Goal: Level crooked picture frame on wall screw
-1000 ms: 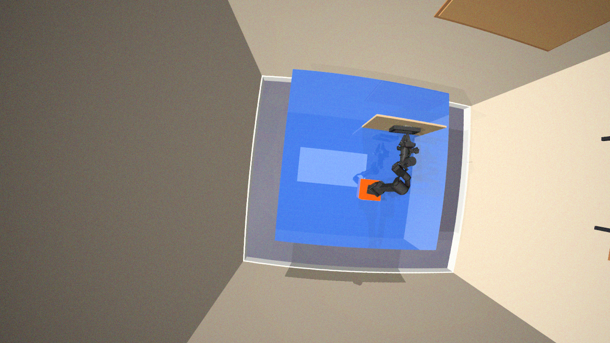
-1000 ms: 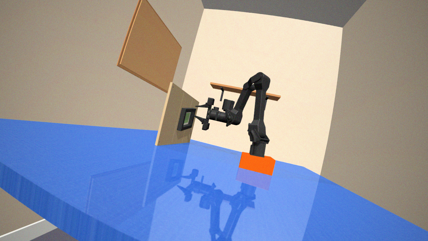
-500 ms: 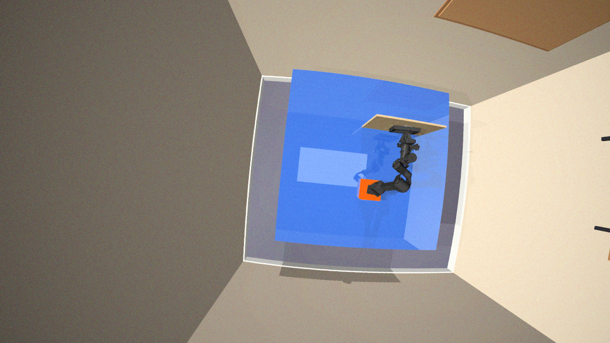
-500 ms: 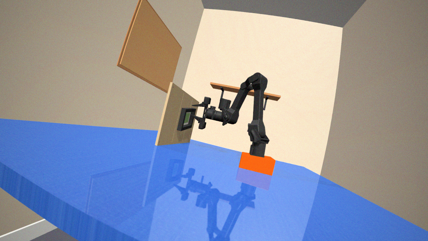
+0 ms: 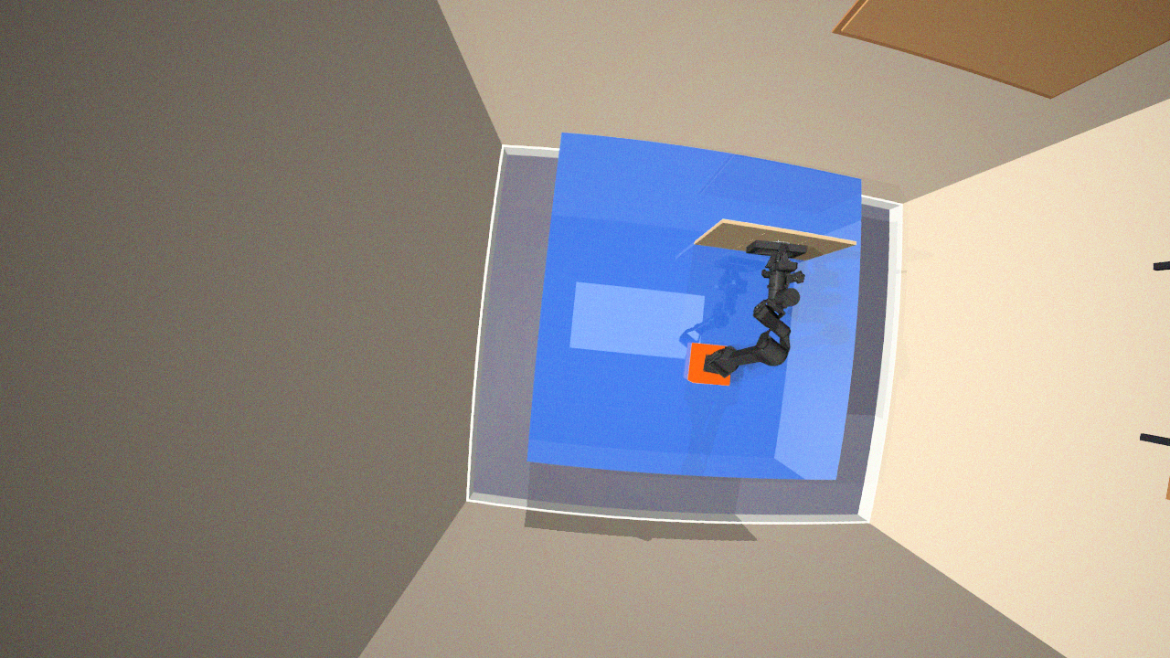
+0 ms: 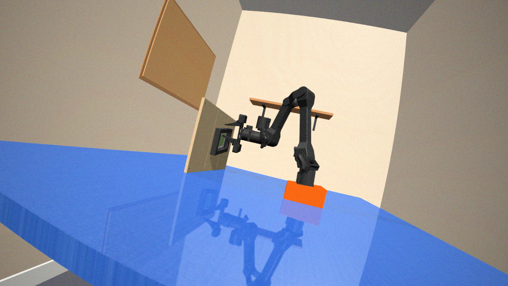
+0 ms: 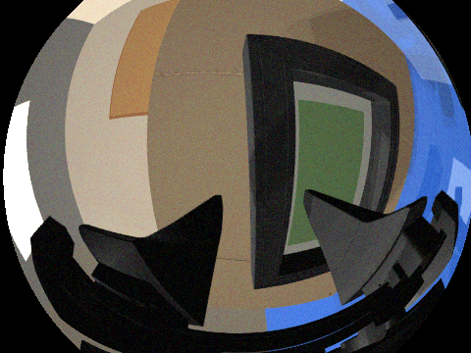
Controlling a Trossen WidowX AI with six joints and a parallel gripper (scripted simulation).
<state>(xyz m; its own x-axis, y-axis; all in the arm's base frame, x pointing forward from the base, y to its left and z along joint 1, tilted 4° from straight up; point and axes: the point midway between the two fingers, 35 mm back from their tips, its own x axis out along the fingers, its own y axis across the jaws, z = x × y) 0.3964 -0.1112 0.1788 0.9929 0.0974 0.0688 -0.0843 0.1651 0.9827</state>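
Now: the picture frame 1 cm ahead of my gripper tip, 1 cm to the right of it and 5 cm below it. Also, from my gripper tip: tan wall panel (2 cm ahead, 6 cm below).
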